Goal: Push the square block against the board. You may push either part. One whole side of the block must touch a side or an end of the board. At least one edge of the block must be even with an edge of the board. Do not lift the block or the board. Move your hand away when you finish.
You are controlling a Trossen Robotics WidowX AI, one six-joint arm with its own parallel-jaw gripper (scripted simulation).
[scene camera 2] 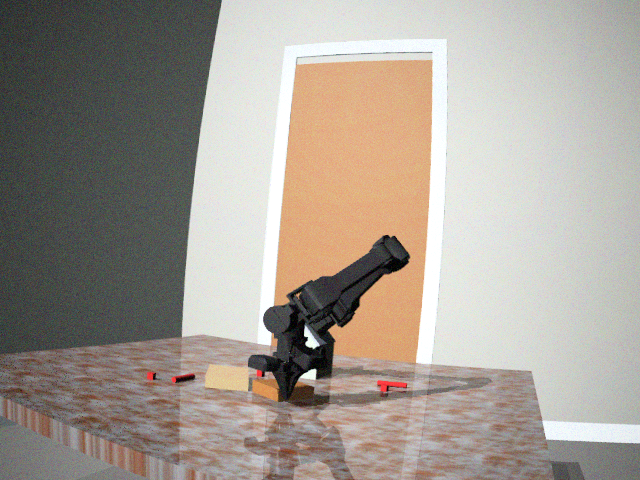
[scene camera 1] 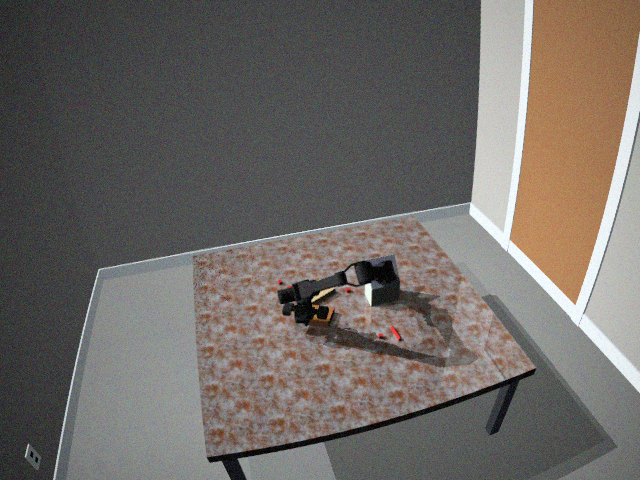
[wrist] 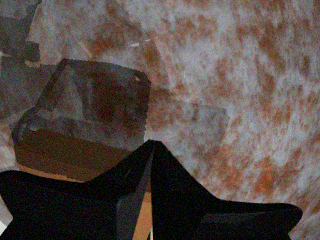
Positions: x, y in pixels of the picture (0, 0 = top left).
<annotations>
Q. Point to a brown square block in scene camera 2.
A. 269, 388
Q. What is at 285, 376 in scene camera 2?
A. My gripper.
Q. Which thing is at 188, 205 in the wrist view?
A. My gripper.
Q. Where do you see a tan board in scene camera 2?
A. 224, 377
</annotations>
